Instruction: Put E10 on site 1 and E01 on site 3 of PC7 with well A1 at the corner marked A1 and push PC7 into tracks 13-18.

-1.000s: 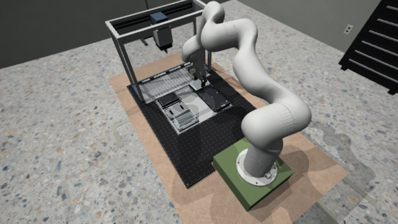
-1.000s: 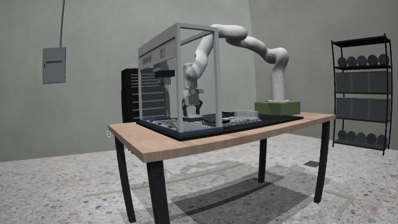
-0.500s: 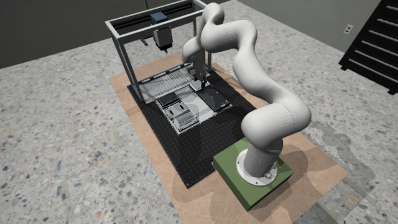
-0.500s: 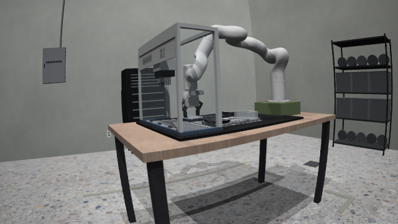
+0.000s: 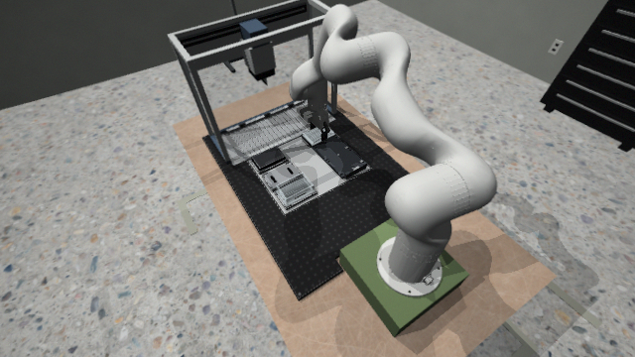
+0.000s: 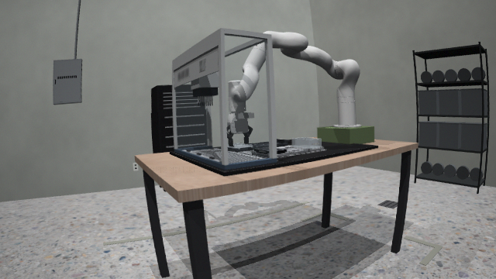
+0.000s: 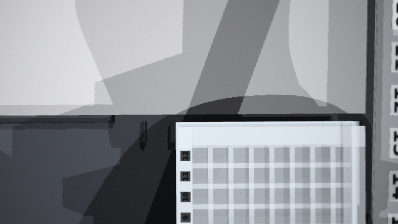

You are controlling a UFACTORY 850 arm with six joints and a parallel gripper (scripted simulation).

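The 96-well plate E01 is 1 cm below my hand. Also, from my hand: nest S2: 11 cm behind, 26 cm to the left, 2 cm below; dark plate carrier PC7: 11 cm behind, 1 cm below; dark 384-well plate E10: 1 cm ahead, 26 cm to the left, 1 cm below.
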